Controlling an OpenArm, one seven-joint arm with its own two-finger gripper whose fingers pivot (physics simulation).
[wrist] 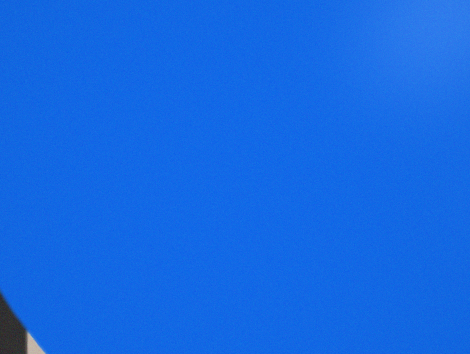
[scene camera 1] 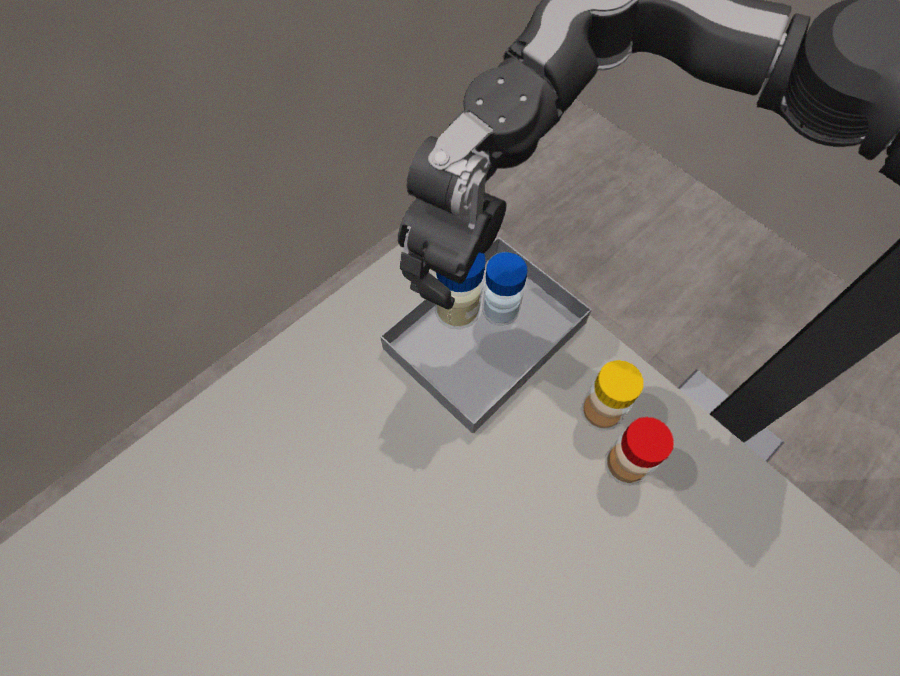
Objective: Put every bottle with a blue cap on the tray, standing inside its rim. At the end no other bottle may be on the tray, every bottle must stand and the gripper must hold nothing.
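My gripper [scene camera 1: 461,283] is shut on a bottle with a blue cap and pale yellow contents [scene camera 1: 458,309], held upright over the tray's left rear part. Whether its base touches the tray floor I cannot tell. In the wrist view its blue cap [wrist: 235,175] fills almost everything, with a dark piece at the lower left corner. The far finger is hidden. A second blue-capped bottle [scene camera 1: 504,287], with clear, pale blue contents, stands inside the grey tray [scene camera 1: 473,420], close to the right of the held one.
A yellow-capped bottle [scene camera 1: 617,385] and a red-capped bottle [scene camera 1: 646,443] stand on the table [scene camera 1: 291,509], to the right of the tray and outside it. The tray has a low raised rim. A black post [scene camera 1: 814,349] rises beyond the table's right edge.
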